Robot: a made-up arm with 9 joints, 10 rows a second.
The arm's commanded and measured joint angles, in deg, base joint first. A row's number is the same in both.
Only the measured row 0 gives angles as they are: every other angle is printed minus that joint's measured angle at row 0.
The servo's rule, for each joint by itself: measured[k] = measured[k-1] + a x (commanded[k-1-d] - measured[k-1]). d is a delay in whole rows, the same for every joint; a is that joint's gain. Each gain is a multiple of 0.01, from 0.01 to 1. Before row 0 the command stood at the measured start. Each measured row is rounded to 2 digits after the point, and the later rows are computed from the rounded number. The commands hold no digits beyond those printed.
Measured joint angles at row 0:
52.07 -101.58 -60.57 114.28 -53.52 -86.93 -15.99 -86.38 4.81
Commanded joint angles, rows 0 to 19:
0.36 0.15 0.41 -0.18 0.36 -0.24 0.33 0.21 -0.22
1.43 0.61 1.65 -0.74 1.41 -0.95 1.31 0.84 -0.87
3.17 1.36 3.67 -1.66 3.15 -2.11 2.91 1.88 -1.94
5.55 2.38 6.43 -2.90 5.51 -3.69 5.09 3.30 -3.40
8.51 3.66 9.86 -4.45 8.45 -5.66 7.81 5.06 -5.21
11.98 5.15 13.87 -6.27 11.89 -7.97 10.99 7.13 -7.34
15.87 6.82 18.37 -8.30 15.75 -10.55 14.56 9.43 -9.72
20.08 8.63 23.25 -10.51 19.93 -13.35 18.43 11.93 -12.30
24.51 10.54 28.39 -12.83 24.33 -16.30 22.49 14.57 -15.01
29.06 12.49 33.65 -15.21 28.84 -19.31 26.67 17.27 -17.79
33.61 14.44 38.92 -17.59 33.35 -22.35 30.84 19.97 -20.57
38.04 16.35 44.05 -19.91 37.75 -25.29 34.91 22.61 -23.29
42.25 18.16 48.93 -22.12 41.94 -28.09 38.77 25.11 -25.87
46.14 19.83 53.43 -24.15 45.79 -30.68 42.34 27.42 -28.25
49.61 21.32 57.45 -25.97 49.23 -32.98 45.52 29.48 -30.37
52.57 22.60 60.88 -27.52 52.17 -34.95 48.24 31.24 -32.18
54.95 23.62 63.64 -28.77 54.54 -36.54 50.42 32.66 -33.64
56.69 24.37 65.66 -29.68 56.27 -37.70 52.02 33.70 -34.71
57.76 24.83 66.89 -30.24 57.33 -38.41 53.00 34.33 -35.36
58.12 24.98 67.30 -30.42 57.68 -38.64 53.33 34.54 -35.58
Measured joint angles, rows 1 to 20:
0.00 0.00 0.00 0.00 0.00 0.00 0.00 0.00 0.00
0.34 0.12 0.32 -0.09 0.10 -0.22 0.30 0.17 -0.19
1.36 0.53 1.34 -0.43 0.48 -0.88 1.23 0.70 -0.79
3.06 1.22 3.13 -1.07 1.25 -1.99 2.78 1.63 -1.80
5.40 2.18 5.67 -2.02 2.49 -3.52 4.91 2.95 -3.21
8.32 3.41 8.90 -3.28 4.22 -5.45 7.58 4.62 -4.97
11.76 4.85 12.73 -4.83 6.44 -7.72 10.72 6.60 -7.06
15.62 6.49 17.07 -6.63 9.14 -10.27 14.25 8.84 -9.40
19.81 8.27 21.83 -8.65 12.27 -13.04 18.10 11.28 -11.95
24.23 10.15 26.88 -10.82 15.77 -15.97 22.14 13.88 -14.64
28.77 12.09 32.09 -13.10 19.56 -18.98 26.31 16.56 -17.41
33.32 14.04 37.35 -15.43 23.56 -22.01 30.48 19.25 -20.19
37.76 15.96 42.51 -17.76 27.68 -24.96 34.56 21.90 -22.92
41.98 17.79 47.45 -20.03 31.82 -27.78 38.43 24.44 -25.52
45.89 19.48 52.05 -22.17 35.87 -30.39 42.03 26.79 -27.92
49.39 21.01 56.21 -24.15 39.74 -32.72 45.24 28.92 -30.08
52.38 22.33 59.81 -25.90 43.34 -34.73 48.00 30.75 -31.93
54.80 23.40 62.76 -27.39 46.59 -36.36 50.23 32.26 -33.43
56.58 24.21 64.99 -28.58 49.40 -37.57 51.88 33.40 -34.56
57.69 24.72 66.45 -29.44 51.70 -38.33 52.91 34.13 -35.26
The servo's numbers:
d 1
a 0.94 0.83 0.77 0.52 0.29 0.90 0.92 0.79 0.88

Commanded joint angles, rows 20 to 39:
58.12 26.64 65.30 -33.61 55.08 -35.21 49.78 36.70 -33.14
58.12 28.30 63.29 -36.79 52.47 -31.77 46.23 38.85 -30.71
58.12 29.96 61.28 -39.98 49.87 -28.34 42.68 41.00 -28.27
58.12 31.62 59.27 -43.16 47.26 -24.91 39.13 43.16 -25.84
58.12 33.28 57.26 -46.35 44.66 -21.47 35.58 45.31 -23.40
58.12 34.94 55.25 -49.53 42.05 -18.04 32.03 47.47 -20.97
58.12 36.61 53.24 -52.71 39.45 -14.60 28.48 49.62 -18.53
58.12 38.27 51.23 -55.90 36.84 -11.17 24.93 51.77 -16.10
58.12 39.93 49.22 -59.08 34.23 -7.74 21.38 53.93 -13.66
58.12 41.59 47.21 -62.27 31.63 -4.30 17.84 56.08 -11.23
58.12 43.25 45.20 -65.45 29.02 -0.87 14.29 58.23 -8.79
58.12 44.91 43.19 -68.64 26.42 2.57 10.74 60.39 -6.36
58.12 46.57 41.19 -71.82 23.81 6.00 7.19 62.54 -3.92
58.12 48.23 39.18 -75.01 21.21 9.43 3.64 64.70 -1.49
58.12 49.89 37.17 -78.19 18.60 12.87 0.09 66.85 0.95
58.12 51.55 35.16 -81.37 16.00 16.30 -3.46 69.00 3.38
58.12 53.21 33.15 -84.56 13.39 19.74 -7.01 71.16 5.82
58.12 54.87 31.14 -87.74 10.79 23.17 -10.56 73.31 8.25
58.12 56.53 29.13 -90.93 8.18 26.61 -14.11 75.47 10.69
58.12 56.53 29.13 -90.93 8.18 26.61 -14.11 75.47 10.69
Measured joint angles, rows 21 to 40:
58.09 24.94 67.10 -29.95 53.43 -38.61 53.30 34.45 -35.54
58.12 26.35 65.71 -31.85 53.91 -35.55 50.06 36.23 -33.43
58.12 27.97 63.85 -34.42 53.49 -32.15 46.54 38.30 -31.04
58.12 29.62 61.87 -37.31 52.44 -28.72 42.99 40.43 -28.60
58.12 31.28 59.87 -40.35 50.94 -25.29 39.44 42.59 -26.17
58.12 32.94 57.86 -43.47 49.12 -21.85 35.89 44.74 -23.73
58.12 34.60 55.85 -46.62 47.07 -18.42 32.34 46.90 -21.30
58.12 36.27 53.84 -49.79 44.86 -14.98 28.79 49.05 -18.86
58.12 37.93 51.83 -52.97 42.53 -11.55 25.24 51.20 -16.43
58.12 39.59 49.82 -56.15 40.12 -8.12 21.69 53.36 -13.99
58.12 41.25 47.81 -59.33 37.66 -4.68 18.15 55.51 -11.56
58.12 42.91 45.80 -62.51 35.15 -1.25 14.60 57.66 -9.12
58.12 44.57 43.79 -65.70 32.62 2.19 11.05 59.82 -6.69
58.12 46.23 41.79 -68.88 30.07 5.62 7.50 61.97 -4.25
58.12 47.89 39.78 -72.07 27.50 9.05 3.95 64.13 -1.82
58.12 49.55 37.77 -75.25 24.92 12.49 0.40 66.28 0.62
58.12 51.21 35.76 -78.43 22.33 15.92 -3.15 68.43 3.05
58.12 52.87 33.75 -81.62 19.74 19.36 -6.70 70.59 5.49
58.12 54.53 31.74 -84.80 17.14 22.79 -10.25 72.74 7.92
58.12 56.19 29.73 -87.99 14.54 26.23 -13.80 74.90 10.36

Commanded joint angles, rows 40 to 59:
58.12 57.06 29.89 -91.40 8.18 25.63 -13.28 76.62 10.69
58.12 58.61 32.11 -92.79 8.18 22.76 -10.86 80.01 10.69
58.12 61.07 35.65 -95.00 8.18 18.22 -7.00 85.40 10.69
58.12 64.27 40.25 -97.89 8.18 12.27 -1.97 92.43 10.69
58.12 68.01 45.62 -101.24 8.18 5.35 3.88 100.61 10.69
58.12 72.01 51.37 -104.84 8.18 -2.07 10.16 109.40 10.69
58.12 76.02 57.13 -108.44 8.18 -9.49 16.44 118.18 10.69
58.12 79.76 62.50 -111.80 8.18 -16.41 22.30 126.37 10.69
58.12 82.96 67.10 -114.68 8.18 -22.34 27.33 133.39 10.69
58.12 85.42 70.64 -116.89 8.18 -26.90 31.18 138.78 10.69
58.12 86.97 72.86 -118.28 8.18 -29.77 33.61 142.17 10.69
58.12 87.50 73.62 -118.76 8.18 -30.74 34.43 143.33 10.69
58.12 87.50 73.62 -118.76 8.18 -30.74 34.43 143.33 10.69
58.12 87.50 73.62 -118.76 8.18 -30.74 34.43 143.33 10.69
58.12 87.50 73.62 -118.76 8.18 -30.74 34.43 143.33 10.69
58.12 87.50 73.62 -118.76 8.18 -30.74 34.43 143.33 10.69
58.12 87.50 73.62 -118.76 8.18 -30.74 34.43 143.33 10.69
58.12 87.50 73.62 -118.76 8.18 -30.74 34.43 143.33 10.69
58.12 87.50 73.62 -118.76 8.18 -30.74 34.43 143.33 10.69
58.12 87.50 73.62 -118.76 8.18 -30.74 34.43 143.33 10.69
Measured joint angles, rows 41 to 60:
58.12 56.47 29.27 -89.52 12.70 26.57 -14.09 75.35 10.65
58.12 56.96 29.75 -90.50 11.39 25.72 -13.34 76.35 10.69
58.12 58.33 31.57 -91.69 10.46 23.06 -11.06 79.24 10.69
58.12 60.60 34.71 -93.41 9.80 18.70 -7.32 84.11 10.69
58.12 63.65 38.98 -95.74 9.33 12.91 -2.40 90.68 10.69
58.12 67.27 44.09 -98.60 9.00 6.11 3.38 98.52 10.69
58.12 71.20 49.70 -101.84 8.76 -1.25 9.62 107.12 10.69
58.12 75.20 55.42 -105.27 8.59 -8.67 15.89 115.86 10.69
58.12 78.98 60.87 -108.67 8.47 -15.64 21.79 124.16 10.69
58.12 82.28 65.67 -111.80 8.39 -21.67 26.89 131.45 10.69
58.12 84.89 69.50 -114.45 8.33 -26.38 30.84 137.24 10.69
58.12 86.62 72.09 -116.44 8.29 -29.43 33.39 141.13 10.69
58.12 87.35 73.27 -117.65 8.26 -30.61 34.35 142.87 10.69
58.12 87.47 73.54 -118.23 8.24 -30.73 34.42 143.23 10.69
58.12 87.49 73.60 -118.51 8.22 -30.74 34.43 143.31 10.69
58.12 87.50 73.62 -118.64 8.21 -30.74 34.43 143.33 10.69
58.12 87.50 73.62 -118.70 8.20 -30.74 34.43 143.33 10.69
58.12 87.50 73.62 -118.73 8.19 -30.74 34.43 143.33 10.69
58.12 87.50 73.62 -118.75 8.19 -30.74 34.43 143.33 10.69
58.12 87.50 73.62 -118.76 8.19 -30.74 34.43 143.33 10.69

